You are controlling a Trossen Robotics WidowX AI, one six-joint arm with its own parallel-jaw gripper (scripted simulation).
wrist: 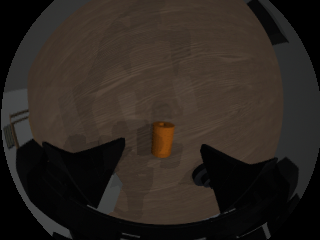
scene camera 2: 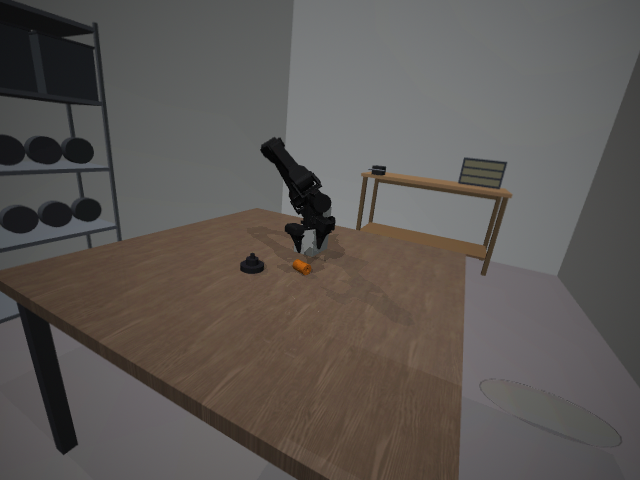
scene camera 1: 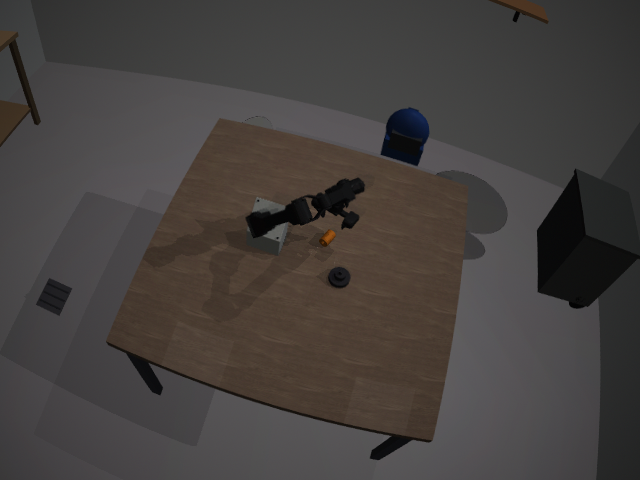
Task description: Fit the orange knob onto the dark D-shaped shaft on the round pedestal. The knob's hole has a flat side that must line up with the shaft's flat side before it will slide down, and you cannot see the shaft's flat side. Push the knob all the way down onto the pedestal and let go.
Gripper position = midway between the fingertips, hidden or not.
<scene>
My gripper [scene camera 2: 308, 250] is open and holds nothing. Further things: an orange knob [wrist: 162, 131].
My gripper also shows in the wrist view [wrist: 163, 145].
</scene>
